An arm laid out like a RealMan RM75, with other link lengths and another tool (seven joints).
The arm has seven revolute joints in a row. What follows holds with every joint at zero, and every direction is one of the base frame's.
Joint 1 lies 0.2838 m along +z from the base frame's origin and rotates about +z.
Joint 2 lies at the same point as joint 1 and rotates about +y.
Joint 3 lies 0.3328 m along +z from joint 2 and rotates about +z.
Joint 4 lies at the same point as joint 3 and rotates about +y.
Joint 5 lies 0.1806 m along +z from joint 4 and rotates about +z.
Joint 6 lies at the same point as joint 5 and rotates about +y.
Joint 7 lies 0.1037 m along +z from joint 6 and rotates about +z.
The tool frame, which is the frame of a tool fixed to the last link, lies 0.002 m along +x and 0.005 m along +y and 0.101 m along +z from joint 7; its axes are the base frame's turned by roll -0.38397, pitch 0 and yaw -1.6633 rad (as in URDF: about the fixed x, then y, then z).
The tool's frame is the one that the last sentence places.
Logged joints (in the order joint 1, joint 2, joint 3, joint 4, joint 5, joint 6, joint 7), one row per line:
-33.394, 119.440, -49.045, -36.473, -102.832, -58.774, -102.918
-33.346, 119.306, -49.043, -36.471, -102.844, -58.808, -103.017
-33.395, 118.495, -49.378, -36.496, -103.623, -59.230, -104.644
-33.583, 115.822, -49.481, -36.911, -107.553, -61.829, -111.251
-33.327, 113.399, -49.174, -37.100, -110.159, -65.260, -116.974
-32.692, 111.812, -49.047, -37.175, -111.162, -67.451, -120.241
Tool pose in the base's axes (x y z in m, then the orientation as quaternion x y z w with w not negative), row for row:
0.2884, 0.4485, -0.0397, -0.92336, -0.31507, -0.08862, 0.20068
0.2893, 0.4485, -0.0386, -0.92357, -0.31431, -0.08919, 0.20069
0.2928, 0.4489, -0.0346, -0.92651, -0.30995, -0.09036, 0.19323
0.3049, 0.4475, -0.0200, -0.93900, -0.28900, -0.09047, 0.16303
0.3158, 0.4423, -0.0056, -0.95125, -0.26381, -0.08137, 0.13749
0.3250, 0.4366, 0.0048, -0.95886, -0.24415, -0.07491, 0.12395
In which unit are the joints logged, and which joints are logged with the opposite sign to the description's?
The joints are logged in degrees. Opposite sign: joint 1, joint 7.
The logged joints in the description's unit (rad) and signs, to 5 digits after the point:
0.58284, 2.08462, -0.85600, -0.63657, -1.79476, -1.02580, 1.79626
0.58200, 2.08228, -0.85596, -0.63654, -1.79497, -1.02639, 1.79799
0.58285, 2.06813, -0.86181, -0.63698, -1.80856, -1.03376, 1.82638
0.58613, 2.02148, -0.86361, -0.64422, -1.87715, -1.07912, 1.94170
0.58167, 1.97919, -0.85825, -0.64752, -1.92264, -1.13900, 2.04158
0.57058, 1.95149, -0.85603, -0.64883, -1.94014, -1.17724, 2.09860

